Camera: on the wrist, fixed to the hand. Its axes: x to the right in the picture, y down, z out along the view.
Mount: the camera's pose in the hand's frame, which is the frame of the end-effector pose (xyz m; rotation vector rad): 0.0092 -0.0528 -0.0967 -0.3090 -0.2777 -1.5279
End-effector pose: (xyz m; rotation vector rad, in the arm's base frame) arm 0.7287 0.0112 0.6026 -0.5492 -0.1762 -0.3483
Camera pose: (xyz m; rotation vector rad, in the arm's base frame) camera 0.7246 -0.0854 0.5490 -0.6835 -0.8226 -1.8071
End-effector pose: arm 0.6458 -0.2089 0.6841 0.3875 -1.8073 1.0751
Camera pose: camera 0.7315 -0.1588 0.7328 1.4287 -1.2506 -0.3360
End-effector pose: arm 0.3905 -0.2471 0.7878 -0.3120 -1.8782 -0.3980
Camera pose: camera 0.4488 -0.3354 0.8199 1.0145 -1.9937 -1.7119
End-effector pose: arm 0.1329 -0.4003 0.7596 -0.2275 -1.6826 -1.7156
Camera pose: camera 0.1287 -0.4987 0.7094 -0.6720 1.2490 2.0991
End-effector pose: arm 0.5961 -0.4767 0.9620 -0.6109 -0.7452 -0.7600
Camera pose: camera 0.5949 -0.5804 0.9236 -0.3256 -1.3504 -2.2498
